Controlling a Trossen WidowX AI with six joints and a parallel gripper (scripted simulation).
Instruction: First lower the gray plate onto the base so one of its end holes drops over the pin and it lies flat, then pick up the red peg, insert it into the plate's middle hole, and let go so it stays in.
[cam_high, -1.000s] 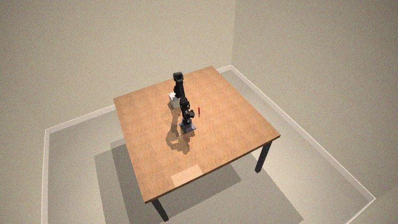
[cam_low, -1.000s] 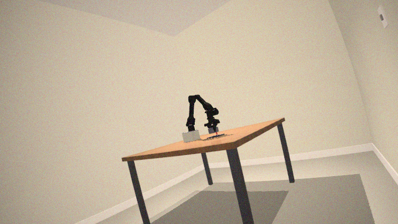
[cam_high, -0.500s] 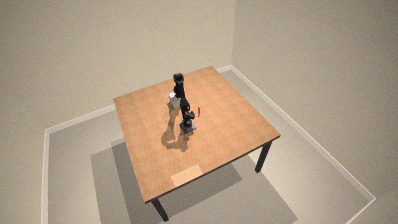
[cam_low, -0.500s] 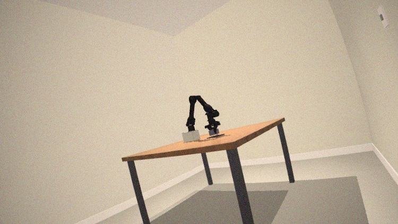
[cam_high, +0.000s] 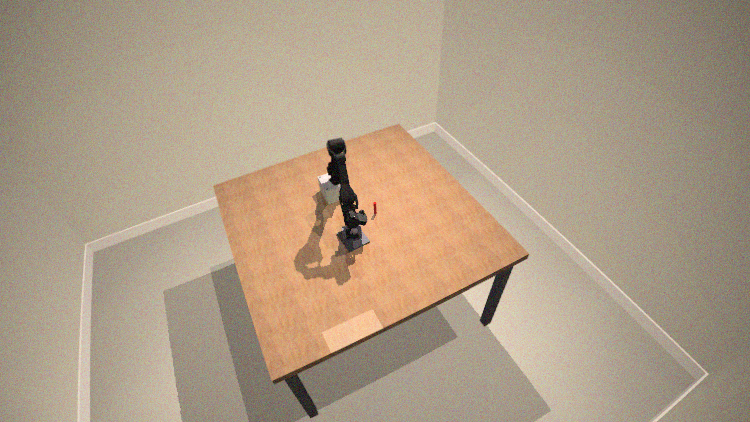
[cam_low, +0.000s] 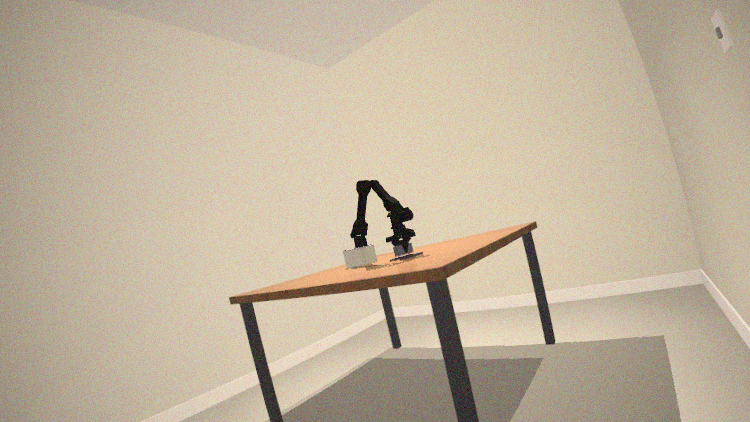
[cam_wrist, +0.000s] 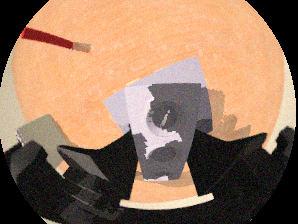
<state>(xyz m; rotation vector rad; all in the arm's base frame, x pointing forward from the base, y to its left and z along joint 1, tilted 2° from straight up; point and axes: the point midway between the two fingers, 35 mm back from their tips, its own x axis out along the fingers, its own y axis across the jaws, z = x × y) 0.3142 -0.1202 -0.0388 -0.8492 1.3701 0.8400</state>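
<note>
The base is 10 mm to the left of my gripper tip, 10 mm below it and 10 mm ahead of it. Also, from my gripper tip: gray plate: 30 mm above; then red peg: 190 mm to the left, 60 mm behind, 20 mm above.
</note>
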